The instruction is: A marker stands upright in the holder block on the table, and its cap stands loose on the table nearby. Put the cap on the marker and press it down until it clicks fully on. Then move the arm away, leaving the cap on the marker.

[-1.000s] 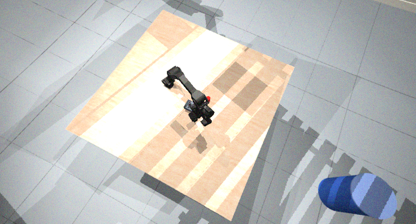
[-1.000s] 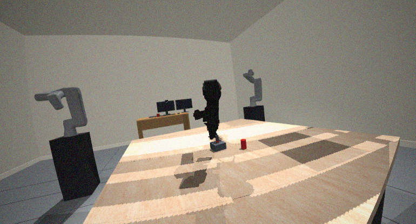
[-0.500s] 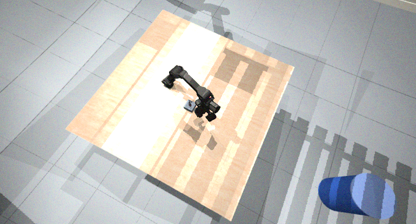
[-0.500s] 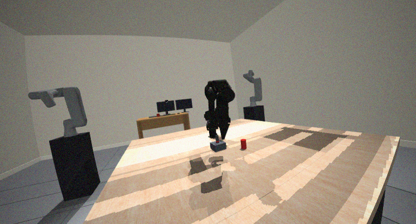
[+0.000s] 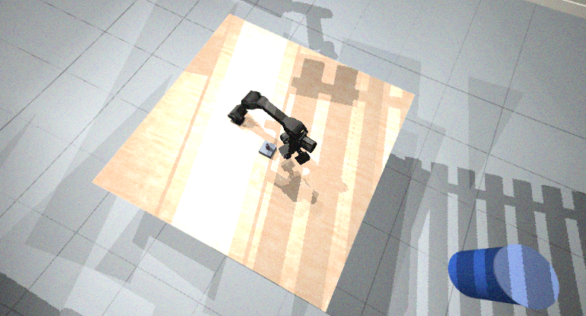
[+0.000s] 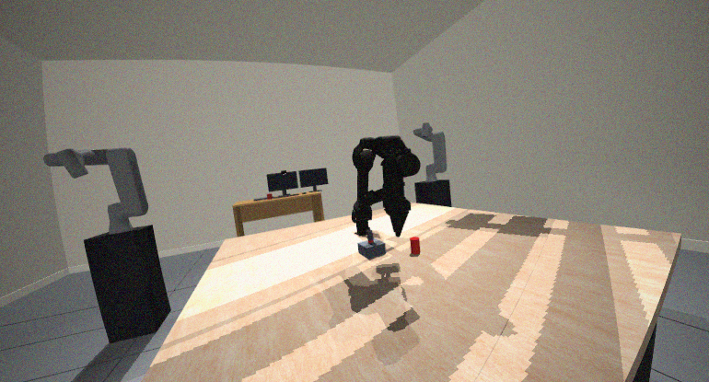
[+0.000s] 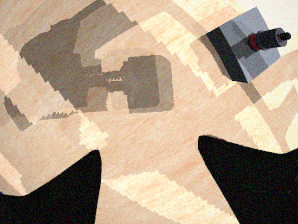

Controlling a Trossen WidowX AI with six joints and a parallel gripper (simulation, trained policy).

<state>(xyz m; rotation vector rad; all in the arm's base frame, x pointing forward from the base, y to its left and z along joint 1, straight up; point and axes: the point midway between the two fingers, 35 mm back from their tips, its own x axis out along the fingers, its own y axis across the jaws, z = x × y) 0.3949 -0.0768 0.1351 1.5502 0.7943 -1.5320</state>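
The red cap is 110 mm to the left of my gripper tip, 80 mm below it and 60 mm behind it. Round my gripper tip: grey holder block 150 mm behind, 80 mm below, 10 mm to the right.
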